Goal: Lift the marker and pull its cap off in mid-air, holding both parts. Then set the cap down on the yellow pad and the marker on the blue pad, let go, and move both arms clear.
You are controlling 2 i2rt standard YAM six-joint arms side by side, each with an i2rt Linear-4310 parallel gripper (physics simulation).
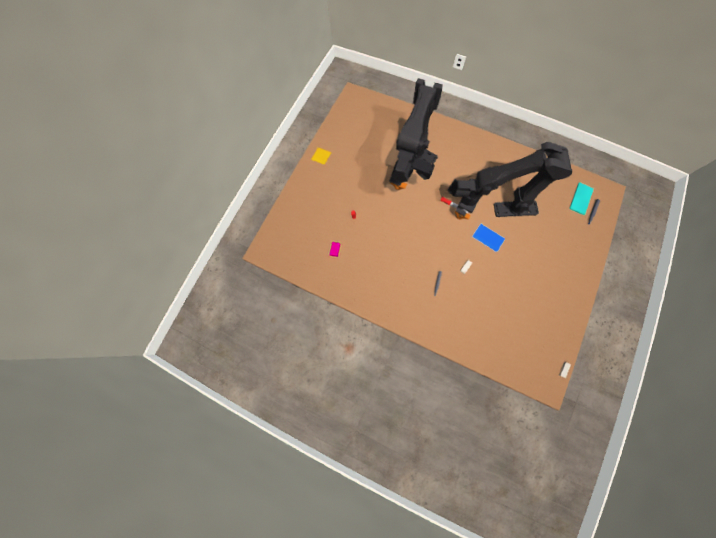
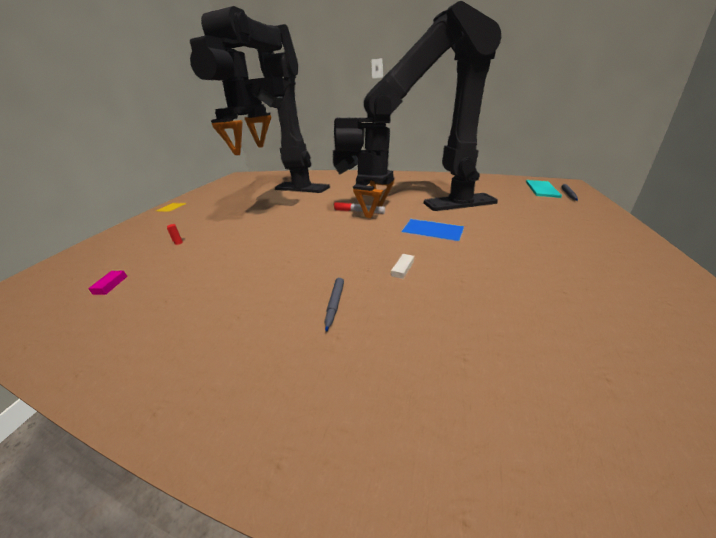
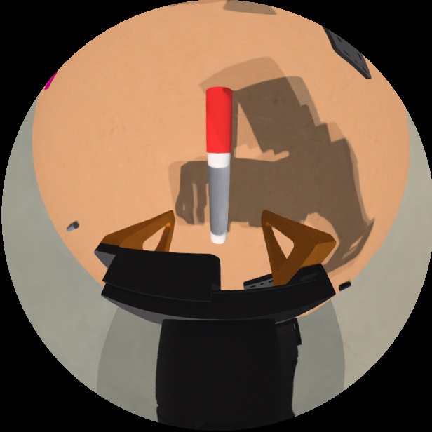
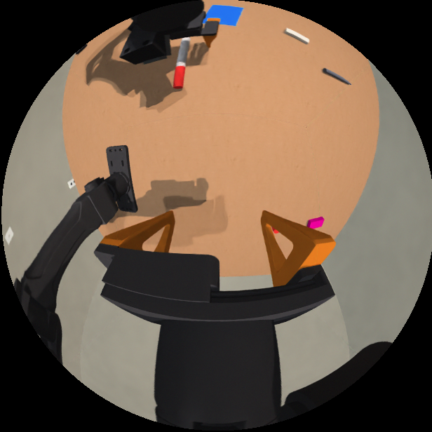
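Pixels of known places: left gripper, fingertip midpoint: [image 1: 462, 210] [image 2: 374, 211]; right gripper, fingertip midpoint: [image 2: 249, 150]; left arm's base, link origin: [image 1: 515, 209] [image 2: 460, 203]; right arm's base, link origin: [image 2: 302, 188].
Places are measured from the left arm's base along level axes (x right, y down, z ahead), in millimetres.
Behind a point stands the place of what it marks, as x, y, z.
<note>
The marker has a grey body [image 1: 454, 204] @[287, -19, -30] [image 2: 358, 207] @[287, -15, -23] [image 3: 219, 192] [image 4: 183, 52] with a white end and a red cap [image 1: 445, 200] @[326, -20, -52] [image 2: 342, 205] @[325, -17, -48] [image 3: 219, 120] [image 4: 179, 77] on it. It lies on the table. My left gripper [image 1: 461, 214] @[249, -3, -7] [image 2: 375, 211] @[249, -3, -7] [image 3: 217, 214] is open, low at the grey body, with one finger on each side. My right gripper [image 1: 399, 185] @[535, -178, -81] [image 2: 248, 149] @[535, -178, -81] [image 4: 217, 215] is open and empty, high above the table. The yellow pad [image 1: 321, 155] @[900, 0, -348] [image 2: 171, 206] @[903, -1, -352] is at the far left, the blue pad [image 1: 489, 237] @[144, -1, 131] [image 2: 432, 229] @[150, -1, 134] [image 4: 225, 15] right of the marker.
A small red cylinder [image 1: 353, 214] @[749, -46, 3] [image 2: 174, 234] @[746, -28, 3] and a magenta block [image 1: 335, 249] @[838, -15, 153] [image 2: 108, 282] @[828, -15, 165] are on the left. A white block [image 1: 466, 266] @[268, -12, 262] [image 2: 402, 265] @[271, -12, 271] and a dark pen [image 1: 438, 283] @[398, -14, 331] [image 2: 333, 303] @[401, -14, 339] lie in front. A teal block [image 1: 581, 198] @[-321, -8, -36] [image 2: 543, 188] @[-314, -8, -24] is at the far right.
</note>
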